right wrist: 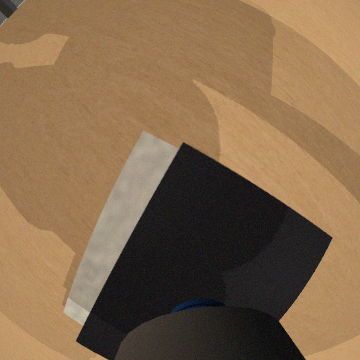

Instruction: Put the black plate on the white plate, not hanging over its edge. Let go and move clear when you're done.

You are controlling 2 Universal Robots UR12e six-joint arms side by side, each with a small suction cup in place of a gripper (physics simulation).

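Places are measured from the left arm's base along level axes (x back, y down, z right), in millimetres.
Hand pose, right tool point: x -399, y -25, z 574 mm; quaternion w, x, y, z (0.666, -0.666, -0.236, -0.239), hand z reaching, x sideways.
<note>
After its pixels a point has its place.
The black plate (190, 215) @(x -436, y -35, z 614 mm) is a flat black slab, large in the lower middle of the right wrist view. My right gripper (199, 305), a suction cup with a blue rim, is shut on the black plate's upper face; the dark wrist body hides most of the cup and the plate's near side. The white plate (122, 210) @(x -463, y -6, z 589 mm) shows as a pale strip along the black plate's left side. The rest of it is hidden beneath the black plate. How much height lies between the two plates, I cannot tell. My left gripper is not in view.
A light wooden table top (320, 115) @(x -392, y 0, z 726 mm) surrounds the plates, with broad arm shadows across it. A small grey and dark structure (7, 7) shows at the top left corner, beyond the table's edge.
</note>
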